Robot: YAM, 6 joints.
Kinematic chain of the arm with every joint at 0, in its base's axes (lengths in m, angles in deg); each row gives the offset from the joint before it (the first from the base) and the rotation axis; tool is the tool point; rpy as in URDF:
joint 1: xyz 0 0 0.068 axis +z
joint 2: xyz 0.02 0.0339 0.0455 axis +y
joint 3: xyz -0.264 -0.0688 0 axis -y
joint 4: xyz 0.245 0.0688 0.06 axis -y
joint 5: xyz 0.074 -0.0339 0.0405 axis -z
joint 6: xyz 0.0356 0 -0.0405 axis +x
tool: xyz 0 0 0 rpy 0 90 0
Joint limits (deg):
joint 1: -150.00..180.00
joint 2: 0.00..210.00
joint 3: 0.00..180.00
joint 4: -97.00..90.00
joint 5: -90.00..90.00
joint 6: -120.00..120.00
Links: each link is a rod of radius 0.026 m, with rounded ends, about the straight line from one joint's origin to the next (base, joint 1, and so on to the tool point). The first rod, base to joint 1, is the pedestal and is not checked.
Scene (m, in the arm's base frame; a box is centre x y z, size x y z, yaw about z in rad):
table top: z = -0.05
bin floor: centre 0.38 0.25 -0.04 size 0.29 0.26 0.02 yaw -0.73
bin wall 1: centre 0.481 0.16 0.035 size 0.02 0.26 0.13 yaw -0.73
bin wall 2: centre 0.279 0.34 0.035 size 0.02 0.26 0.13 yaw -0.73
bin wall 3: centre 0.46 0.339 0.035 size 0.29 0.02 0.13 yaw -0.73
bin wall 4: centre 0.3 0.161 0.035 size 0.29 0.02 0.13 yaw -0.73
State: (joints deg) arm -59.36 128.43 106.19 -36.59 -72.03 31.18
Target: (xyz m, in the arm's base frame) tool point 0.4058 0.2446 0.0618
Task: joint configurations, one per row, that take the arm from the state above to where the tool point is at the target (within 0.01 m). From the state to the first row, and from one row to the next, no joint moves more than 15 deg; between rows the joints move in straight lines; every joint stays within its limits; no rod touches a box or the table.
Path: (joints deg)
1: -44.98 128.60 105.80 -36.75 -72.36 31.18
2: -30.59 128.78 105.42 -36.90 -72.68 31.18
3: -16.21 128.95 105.03 -37.06 -73.01 31.18
4: -1.83 129.12 104.64 -37.21 -73.33 31.18
5: 12.56 129.29 104.26 -37.37 -73.66 31.18
6: 26.94 129.47 103.87 -37.53 -73.98 31.18
7: 26.95 136.95 102.76 -36.48 -73.28 31.18
8: 26.97 144.44 101.65 -35.44 -72.58 31.18

